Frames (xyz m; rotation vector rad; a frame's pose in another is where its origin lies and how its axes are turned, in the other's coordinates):
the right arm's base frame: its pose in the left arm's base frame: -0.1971 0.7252 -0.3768 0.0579 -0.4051 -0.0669
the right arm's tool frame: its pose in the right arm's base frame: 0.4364 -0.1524 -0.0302 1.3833 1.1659 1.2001
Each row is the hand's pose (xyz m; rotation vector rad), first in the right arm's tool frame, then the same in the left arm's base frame.
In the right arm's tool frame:
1: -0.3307 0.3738 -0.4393 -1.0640 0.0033 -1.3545
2: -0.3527 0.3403 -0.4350 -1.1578 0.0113 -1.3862
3: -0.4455 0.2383 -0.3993 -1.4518 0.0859 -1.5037
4: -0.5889 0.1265 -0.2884 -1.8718 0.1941 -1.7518
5: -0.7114 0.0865 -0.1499 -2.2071 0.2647 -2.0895
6: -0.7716 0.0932 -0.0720 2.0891 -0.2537 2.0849
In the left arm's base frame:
1: -0.3536 0.2161 -0.0949 -0.3005 0.4750 0.4377
2: -0.3403 0.1995 -0.1291 -0.3797 0.4205 0.4191
3: -0.2804 0.1205 -0.2314 -0.6599 0.2770 0.3544
4: -0.1503 -0.0165 -0.3298 -1.0809 0.0808 0.1606
5: -0.0159 -0.1483 -0.3487 -1.4427 -0.0725 -0.1414
6: 0.0508 -0.2186 -0.3304 -1.6165 -0.1338 -0.3624

